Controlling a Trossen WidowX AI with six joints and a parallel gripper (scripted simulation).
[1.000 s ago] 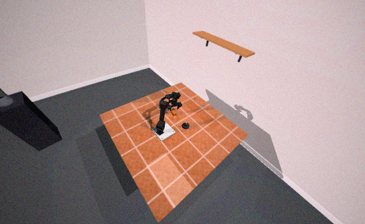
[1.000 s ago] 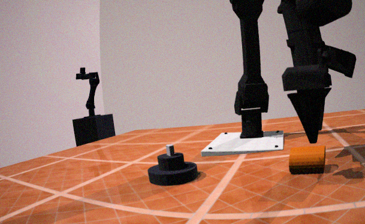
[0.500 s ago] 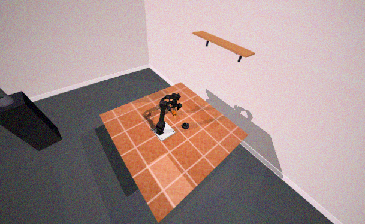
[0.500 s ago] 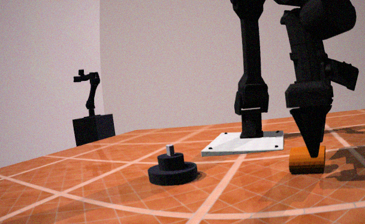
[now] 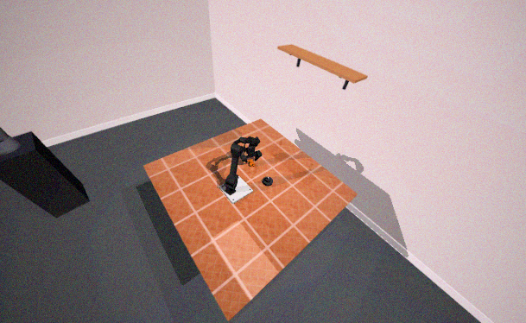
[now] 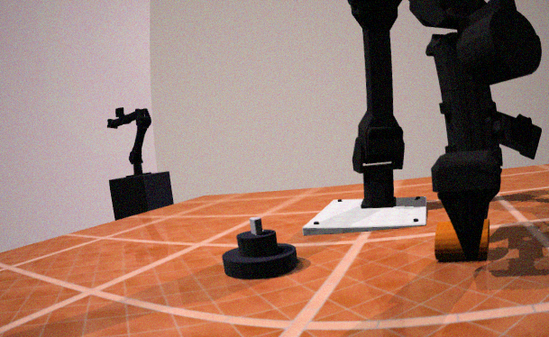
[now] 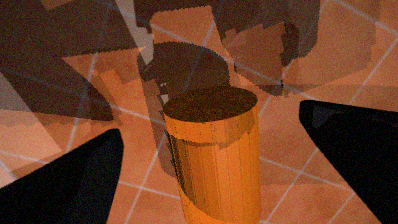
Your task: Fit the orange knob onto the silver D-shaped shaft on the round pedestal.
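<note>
Now: gripper tip 1 cm below the orange knob. The rest, counted from my gripper tip: round pedestal 25 cm to the right, 4 cm behind, 2 cm above.
</note>
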